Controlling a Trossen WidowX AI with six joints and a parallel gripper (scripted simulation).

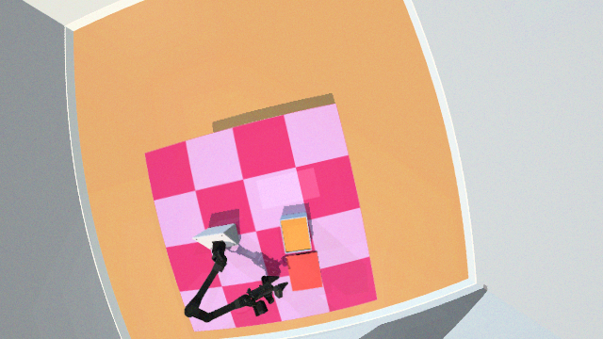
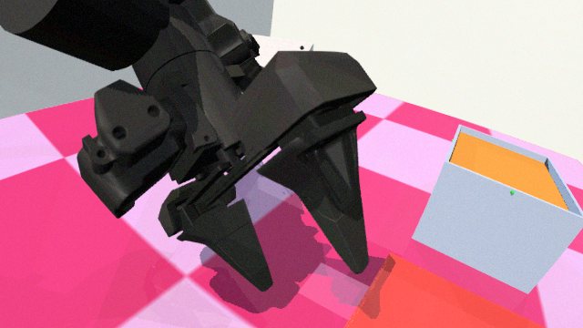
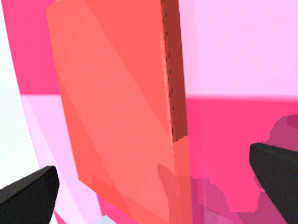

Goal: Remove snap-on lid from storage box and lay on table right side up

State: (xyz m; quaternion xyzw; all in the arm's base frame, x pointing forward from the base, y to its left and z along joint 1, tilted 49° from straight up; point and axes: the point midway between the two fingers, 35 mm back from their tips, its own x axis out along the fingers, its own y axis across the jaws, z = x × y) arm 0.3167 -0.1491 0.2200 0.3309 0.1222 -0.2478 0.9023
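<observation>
My gripper tip is now 13 cm short of the red lid, 1 cm to the right of it and 5 cm above it. The rest, counted from my gripper tip: storage box 10 cm ahead, 29 cm to the left, 1 cm below.
</observation>
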